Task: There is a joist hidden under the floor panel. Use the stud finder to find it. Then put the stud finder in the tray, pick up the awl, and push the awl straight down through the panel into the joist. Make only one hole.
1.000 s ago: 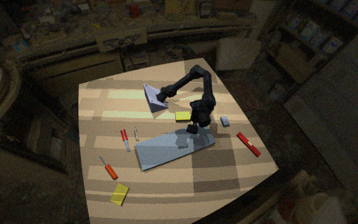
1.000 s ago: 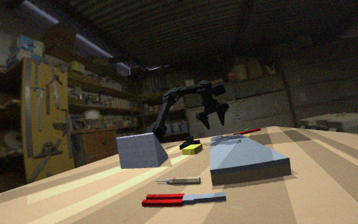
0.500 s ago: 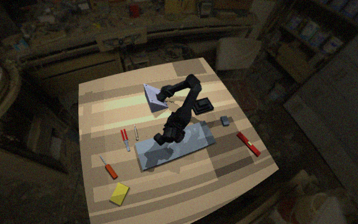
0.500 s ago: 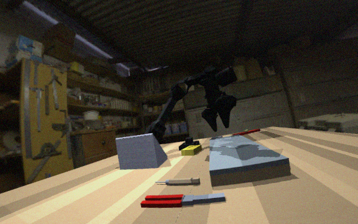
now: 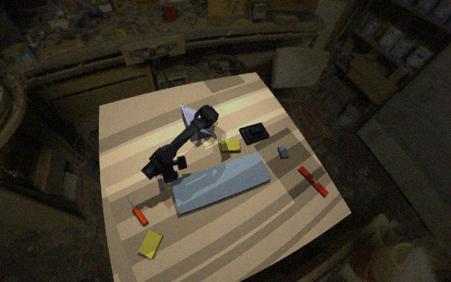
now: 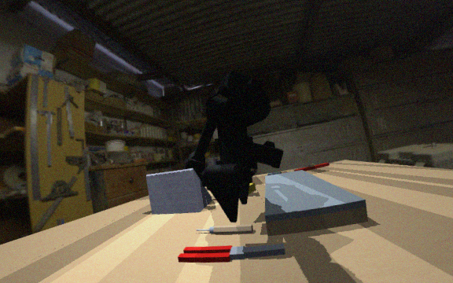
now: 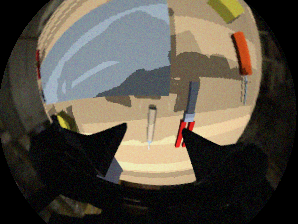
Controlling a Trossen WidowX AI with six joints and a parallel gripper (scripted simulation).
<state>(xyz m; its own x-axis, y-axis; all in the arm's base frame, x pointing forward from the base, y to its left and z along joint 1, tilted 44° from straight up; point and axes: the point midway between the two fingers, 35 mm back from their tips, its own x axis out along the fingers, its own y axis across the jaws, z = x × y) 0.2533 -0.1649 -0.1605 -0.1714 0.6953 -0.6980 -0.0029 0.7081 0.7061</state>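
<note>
My gripper tip is now 6 cm past the awl and 4 cm above it. From my gripper tip the other things lie so: stud finder: 57 cm to the left, 13 cm behind; small grey block: 68 cm to the left, 5 cm ahead, 3 cm below; black tray: 55 cm to the left, 13 cm behind, 3 cm below.
</note>
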